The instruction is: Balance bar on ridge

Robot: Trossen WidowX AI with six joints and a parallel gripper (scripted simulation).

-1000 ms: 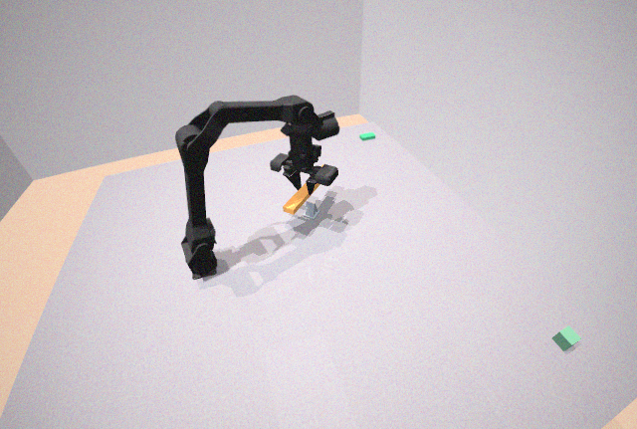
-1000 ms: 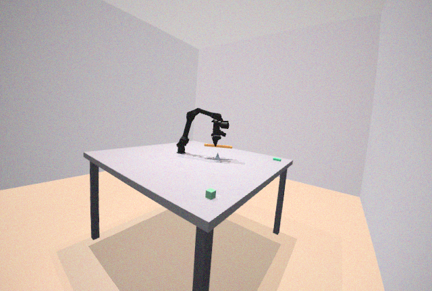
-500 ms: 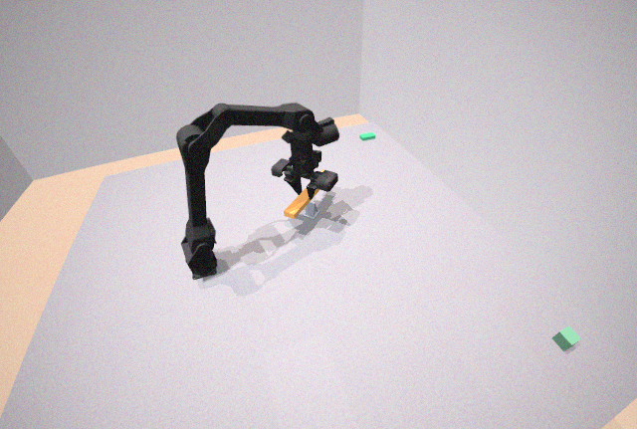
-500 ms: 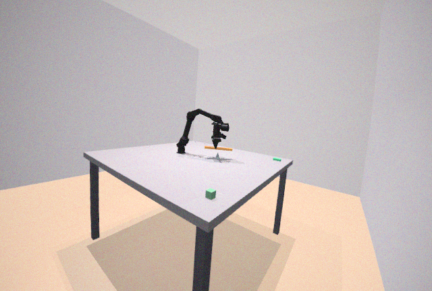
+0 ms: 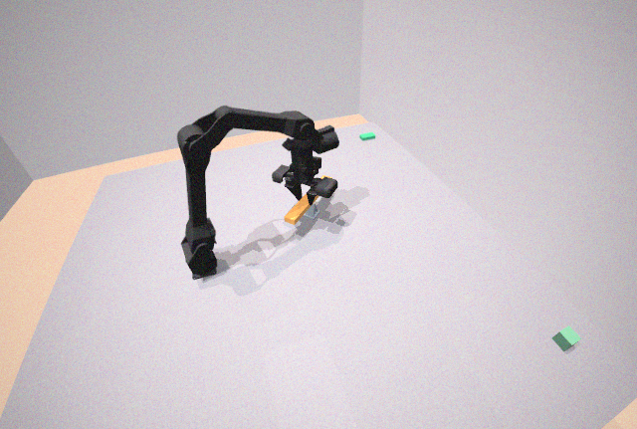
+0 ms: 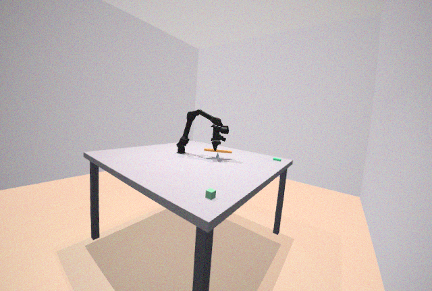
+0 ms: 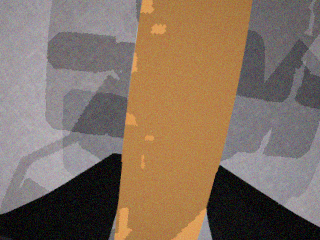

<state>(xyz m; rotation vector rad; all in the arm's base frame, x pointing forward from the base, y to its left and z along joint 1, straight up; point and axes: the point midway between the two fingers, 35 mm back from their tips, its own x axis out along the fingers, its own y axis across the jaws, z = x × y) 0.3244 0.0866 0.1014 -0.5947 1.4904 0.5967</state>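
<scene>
My gripper tip is 20 mm to the right of the bar and 20 mm short of it. Also, from my gripper tip: green cube 590 mm to the right, 420 mm ahead, 50 mm below; flat green block 420 mm ahead, 410 mm to the left, 60 mm below.
</scene>
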